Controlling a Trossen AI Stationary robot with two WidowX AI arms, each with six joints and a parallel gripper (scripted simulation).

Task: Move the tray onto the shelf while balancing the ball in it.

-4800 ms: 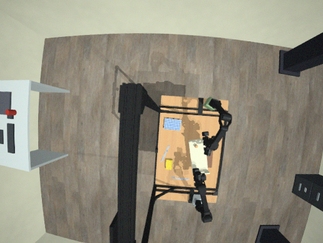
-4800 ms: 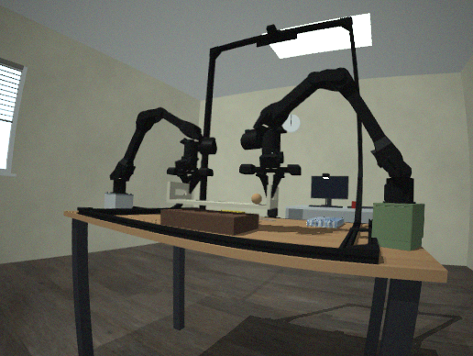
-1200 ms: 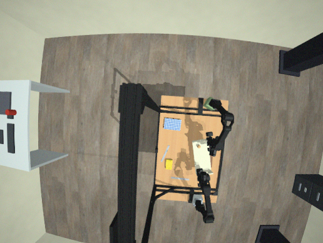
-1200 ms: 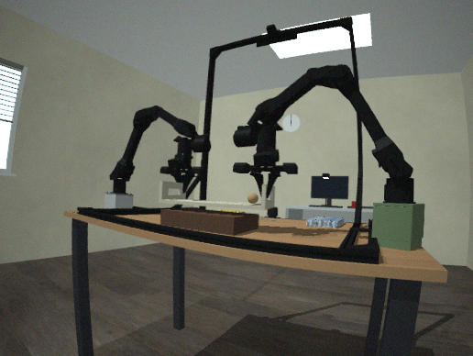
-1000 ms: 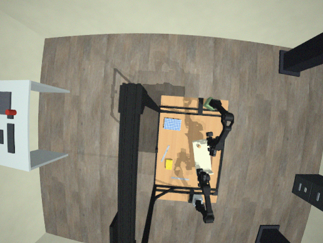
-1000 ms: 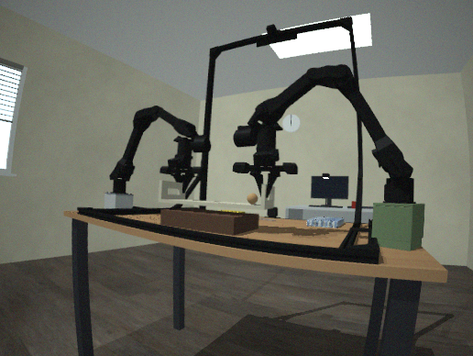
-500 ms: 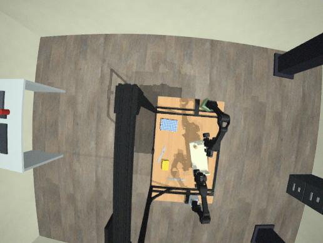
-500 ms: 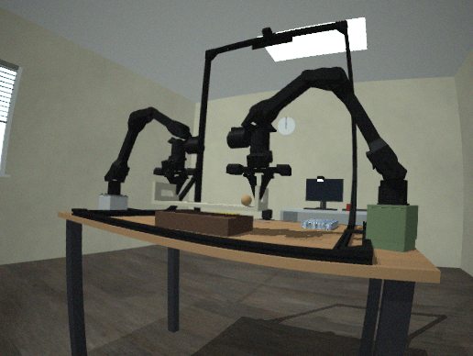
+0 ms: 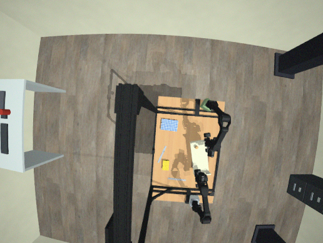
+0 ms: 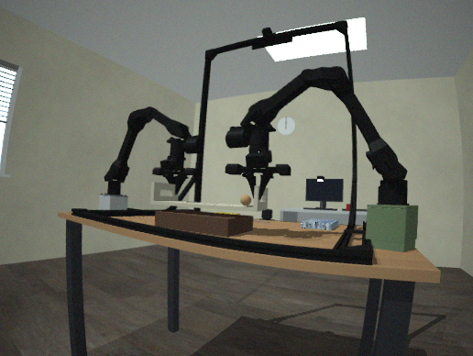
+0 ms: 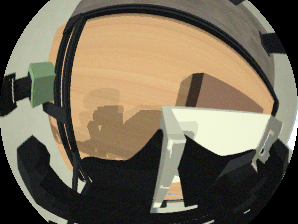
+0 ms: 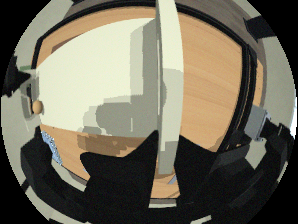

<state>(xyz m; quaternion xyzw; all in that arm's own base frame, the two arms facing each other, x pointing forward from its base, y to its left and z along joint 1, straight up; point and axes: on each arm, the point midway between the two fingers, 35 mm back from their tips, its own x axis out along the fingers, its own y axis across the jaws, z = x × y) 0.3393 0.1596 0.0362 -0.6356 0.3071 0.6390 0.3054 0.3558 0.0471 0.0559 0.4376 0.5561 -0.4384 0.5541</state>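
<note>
My left hand is 80 mm to the left of the orange ball, 80 mm past it and 40 mm above it. Also, from my left hand: white tray (180 mm to the right, 30 mm below, 20 mm behind); then shelf (180 mm to the right, 100 mm below).
</note>
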